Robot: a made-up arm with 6 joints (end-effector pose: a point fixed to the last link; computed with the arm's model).
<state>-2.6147 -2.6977 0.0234 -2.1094 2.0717 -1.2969</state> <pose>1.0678 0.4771 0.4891 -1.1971 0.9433 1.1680</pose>
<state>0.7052 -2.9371 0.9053 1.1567 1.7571 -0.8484</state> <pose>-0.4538 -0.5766 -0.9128 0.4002 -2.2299 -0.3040</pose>
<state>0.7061 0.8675 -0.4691 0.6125 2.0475 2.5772</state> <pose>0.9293 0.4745 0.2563 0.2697 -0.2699 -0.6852</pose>
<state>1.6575 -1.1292 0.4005 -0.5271 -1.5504 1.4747</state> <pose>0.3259 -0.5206 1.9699 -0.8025 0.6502 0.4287</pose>
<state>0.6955 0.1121 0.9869 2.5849 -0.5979 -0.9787</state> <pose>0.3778 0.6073 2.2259 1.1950 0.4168 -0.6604</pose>
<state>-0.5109 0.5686 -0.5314 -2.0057 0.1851 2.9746</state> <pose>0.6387 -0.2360 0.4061 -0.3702 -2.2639 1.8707</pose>
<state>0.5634 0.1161 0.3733 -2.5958 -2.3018 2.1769</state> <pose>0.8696 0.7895 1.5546 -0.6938 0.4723 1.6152</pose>
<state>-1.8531 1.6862 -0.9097 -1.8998 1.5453 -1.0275</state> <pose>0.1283 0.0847 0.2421 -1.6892 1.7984 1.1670</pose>
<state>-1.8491 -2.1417 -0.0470 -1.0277 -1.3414 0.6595</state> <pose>0.0995 1.0236 1.1460 1.0648 0.7406 -1.7362</pose>
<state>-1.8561 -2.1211 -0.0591 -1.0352 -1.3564 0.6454</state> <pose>0.1016 1.0009 1.1711 1.1046 0.7872 -1.7223</pose>
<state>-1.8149 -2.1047 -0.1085 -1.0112 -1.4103 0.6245</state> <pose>0.0449 0.9557 1.1993 1.1817 0.8927 -1.6837</pose>
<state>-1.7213 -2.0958 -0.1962 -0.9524 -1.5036 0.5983</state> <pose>-0.0638 0.8791 1.2229 1.2817 1.0669 -1.6199</pose>
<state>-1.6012 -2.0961 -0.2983 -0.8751 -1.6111 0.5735</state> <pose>-0.1802 0.7799 1.2329 1.3640 1.2759 -1.5508</pose>
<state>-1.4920 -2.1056 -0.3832 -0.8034 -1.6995 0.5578</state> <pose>-0.2664 0.6903 1.2289 1.4027 1.4522 -1.5023</pose>
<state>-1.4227 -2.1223 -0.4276 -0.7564 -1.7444 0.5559</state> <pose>-0.3143 0.6443 1.2172 1.4024 1.5341 -1.4869</pose>
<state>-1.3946 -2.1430 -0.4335 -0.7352 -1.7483 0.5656</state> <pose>-0.3362 0.6445 1.2025 1.3820 1.5219 -1.4970</pose>
